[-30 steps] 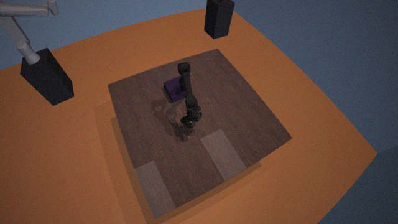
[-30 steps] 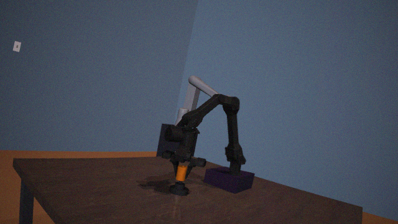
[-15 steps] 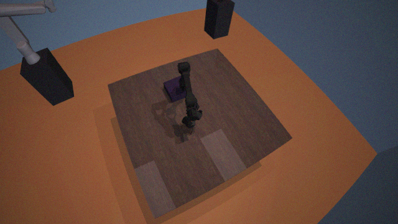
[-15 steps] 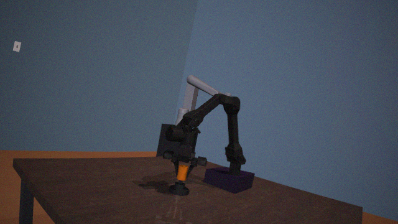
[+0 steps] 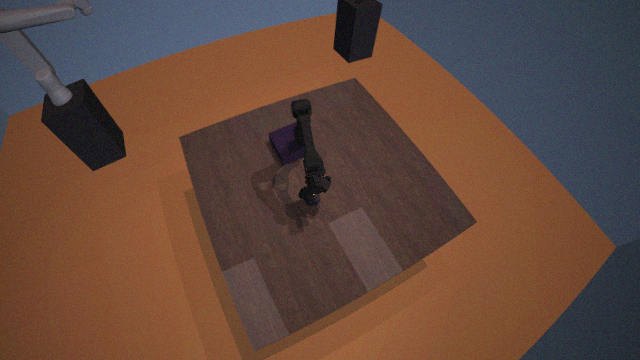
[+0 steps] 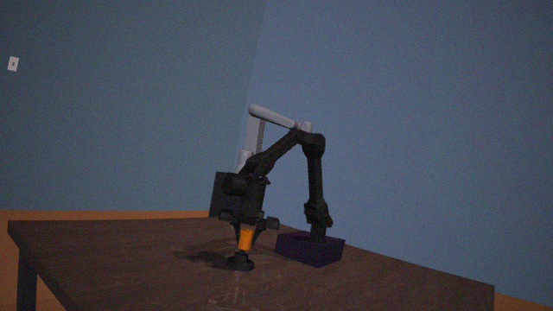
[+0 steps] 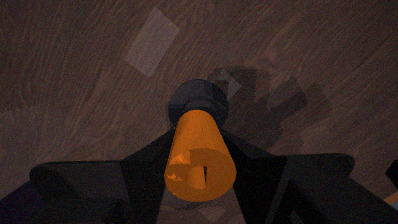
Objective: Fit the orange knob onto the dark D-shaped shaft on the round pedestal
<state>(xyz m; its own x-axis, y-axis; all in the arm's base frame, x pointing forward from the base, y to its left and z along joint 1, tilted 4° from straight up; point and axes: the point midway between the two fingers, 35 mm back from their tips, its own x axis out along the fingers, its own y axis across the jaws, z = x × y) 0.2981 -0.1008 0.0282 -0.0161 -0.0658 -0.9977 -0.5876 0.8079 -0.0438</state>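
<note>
Now: the pedestal 40 mm below my gripper tip. From my gripper tip the other things lie so: orange knob 20 mm above.
</note>
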